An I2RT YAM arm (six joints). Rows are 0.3 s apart.
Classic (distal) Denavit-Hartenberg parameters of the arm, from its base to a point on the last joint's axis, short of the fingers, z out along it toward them. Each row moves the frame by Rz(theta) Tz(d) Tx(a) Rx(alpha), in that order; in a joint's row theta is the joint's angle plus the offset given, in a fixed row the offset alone. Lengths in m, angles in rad.
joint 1: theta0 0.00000, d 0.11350, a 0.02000, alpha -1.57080
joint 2: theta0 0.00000, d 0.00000, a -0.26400, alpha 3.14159
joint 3: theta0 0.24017, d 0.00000, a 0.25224, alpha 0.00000
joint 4: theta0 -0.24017, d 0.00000, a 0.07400, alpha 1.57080
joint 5: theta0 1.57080, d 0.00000, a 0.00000, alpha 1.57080
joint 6: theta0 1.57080, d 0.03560, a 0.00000, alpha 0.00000
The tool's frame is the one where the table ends.
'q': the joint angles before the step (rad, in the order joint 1, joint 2, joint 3, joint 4, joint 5, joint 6). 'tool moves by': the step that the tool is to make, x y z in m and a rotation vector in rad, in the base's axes. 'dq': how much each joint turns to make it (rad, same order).
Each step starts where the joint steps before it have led.
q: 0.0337, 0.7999, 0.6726, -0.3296, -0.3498, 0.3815
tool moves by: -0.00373, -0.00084, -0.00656, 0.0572, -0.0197, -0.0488
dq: -0.0002, -0.0353, -0.0530, 0.0647, 0.0204, 0.0761
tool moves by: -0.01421, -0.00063, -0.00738, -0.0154, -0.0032, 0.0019
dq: 0.0000, -0.0758, -0.0446, -0.0336, 0.0044, -0.0158
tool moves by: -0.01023, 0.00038, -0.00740, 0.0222, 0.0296, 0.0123
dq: 0.0002, -0.0506, -0.0294, -0.0444, -0.0206, 0.0171
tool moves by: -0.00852, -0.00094, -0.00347, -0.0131, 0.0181, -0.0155
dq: 0.0000, -0.0428, -0.0115, -0.0515, 0.0194, -0.0049
